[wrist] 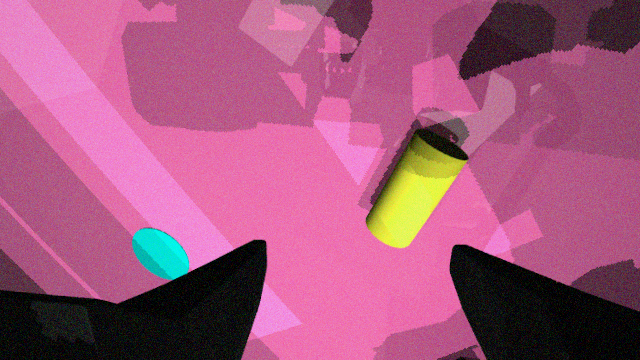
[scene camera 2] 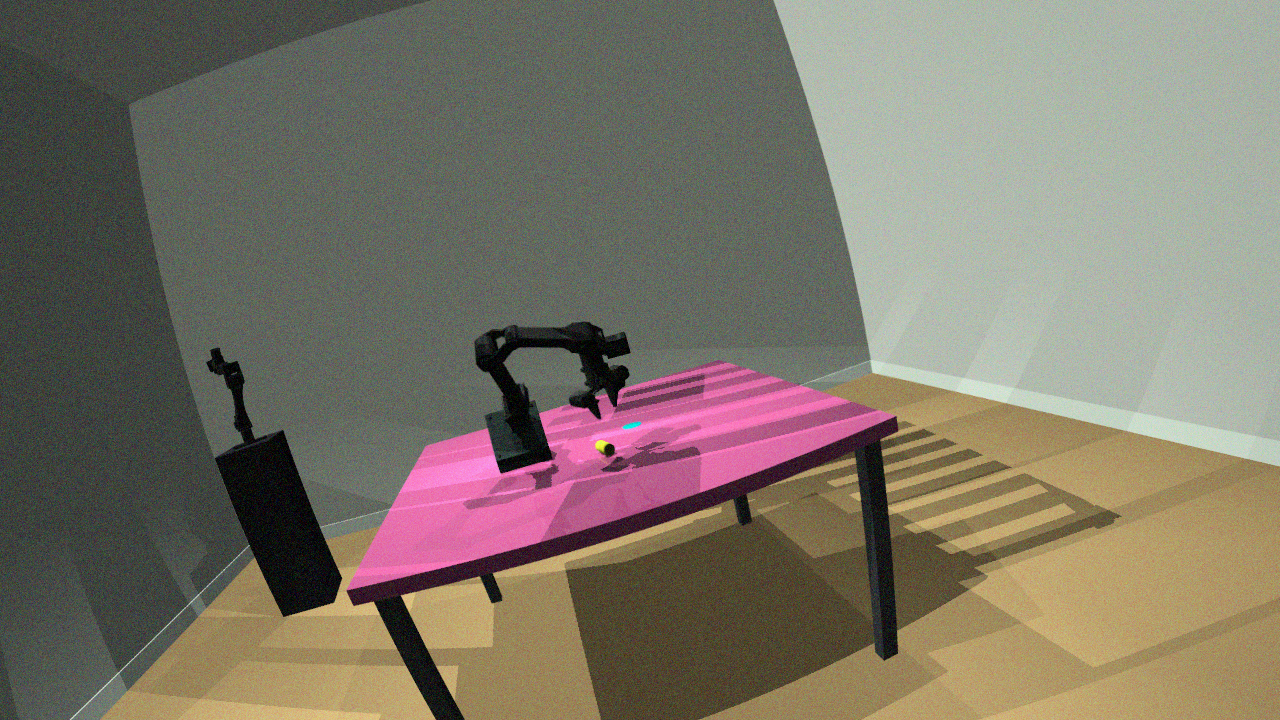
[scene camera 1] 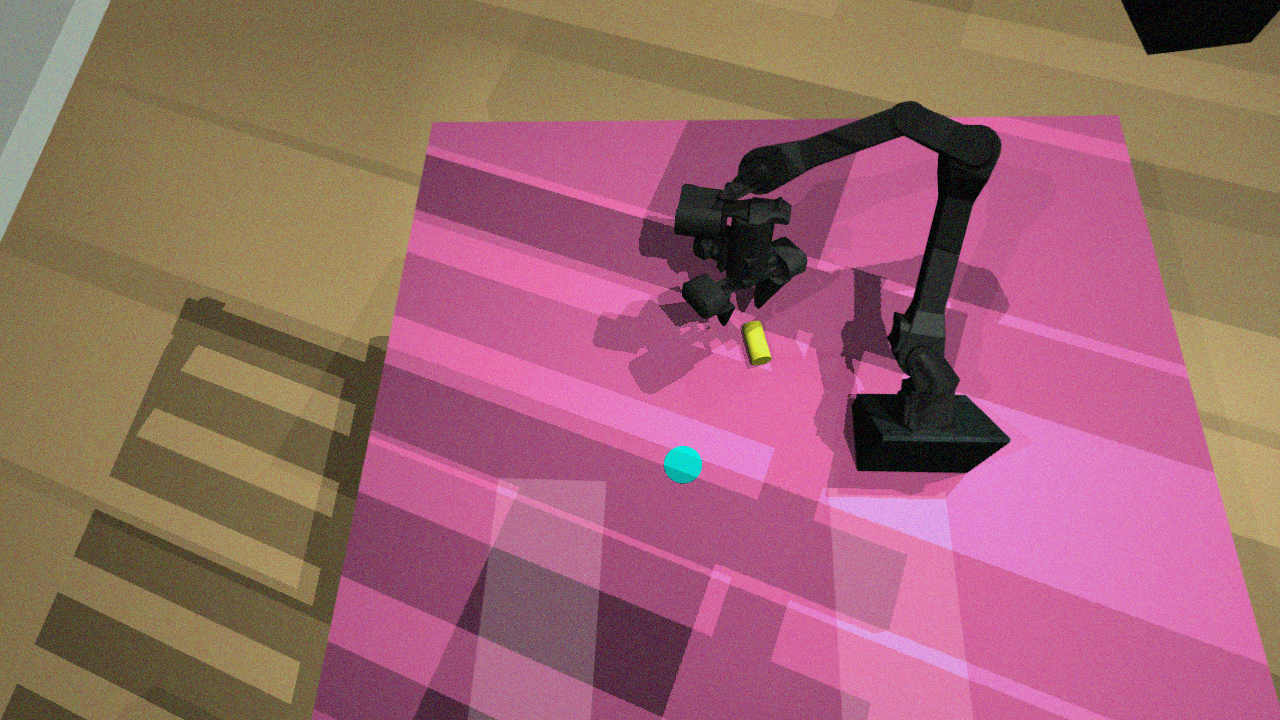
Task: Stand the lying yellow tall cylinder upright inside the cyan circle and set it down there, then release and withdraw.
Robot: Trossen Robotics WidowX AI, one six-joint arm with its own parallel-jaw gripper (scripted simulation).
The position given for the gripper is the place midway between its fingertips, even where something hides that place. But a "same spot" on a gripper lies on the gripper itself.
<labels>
The gripper shows in the wrist view, in scene camera 2 and in scene camera 1 (740,315). One and the same spot on the gripper: (wrist: 216,304) is (scene camera 2: 614,394).
</labels>
